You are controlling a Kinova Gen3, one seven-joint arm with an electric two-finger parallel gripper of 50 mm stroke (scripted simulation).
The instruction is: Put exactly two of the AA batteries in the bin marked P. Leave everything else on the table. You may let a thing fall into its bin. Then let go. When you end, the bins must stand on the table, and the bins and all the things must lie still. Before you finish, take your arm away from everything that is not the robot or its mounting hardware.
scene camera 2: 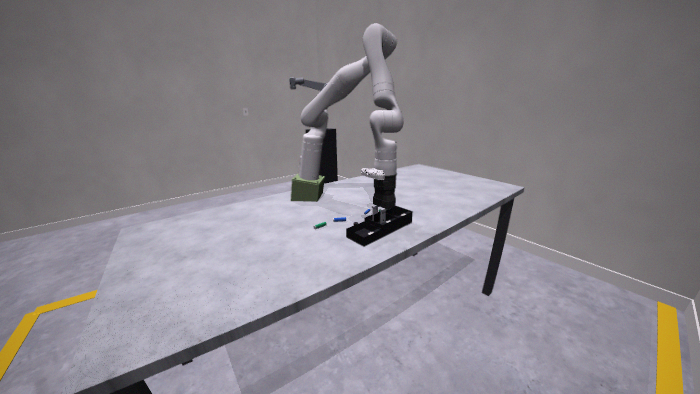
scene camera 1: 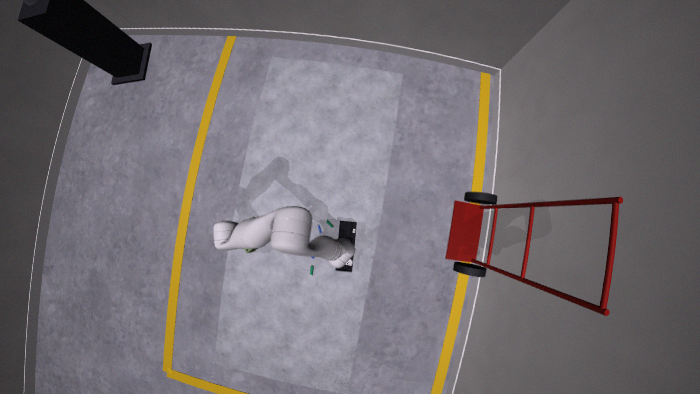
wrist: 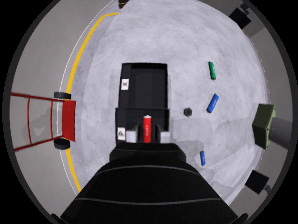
Scene:
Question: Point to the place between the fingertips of my gripper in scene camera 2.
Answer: At 378, 224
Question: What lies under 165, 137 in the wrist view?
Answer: My gripper.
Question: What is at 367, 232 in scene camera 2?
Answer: A black bin.

